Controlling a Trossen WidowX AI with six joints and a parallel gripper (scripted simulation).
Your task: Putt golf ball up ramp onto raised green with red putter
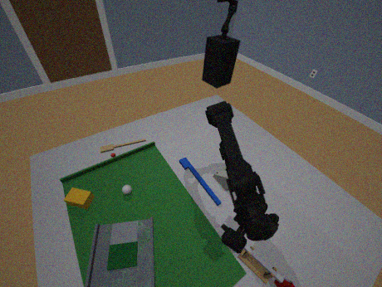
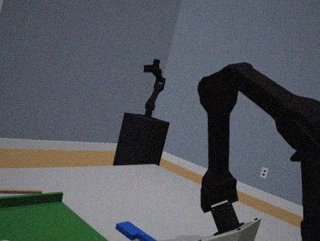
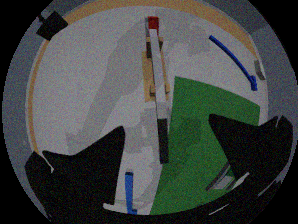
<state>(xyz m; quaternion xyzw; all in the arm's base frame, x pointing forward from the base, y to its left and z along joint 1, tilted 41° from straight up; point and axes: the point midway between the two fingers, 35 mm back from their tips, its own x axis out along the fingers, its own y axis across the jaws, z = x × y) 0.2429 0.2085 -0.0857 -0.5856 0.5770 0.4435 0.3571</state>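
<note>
My gripper tip is 90 mm to the right of the wooden rack, 90 mm above it and 10 mm past it. Also, from my gripper tip: white golf ball 460 mm to the right, 210 mm ahead, 100 mm below; then green mat 310 mm to the right, 240 mm ahead, 120 mm below; then yellow block 540 mm to the right, 390 mm ahead, 100 mm below.
</note>
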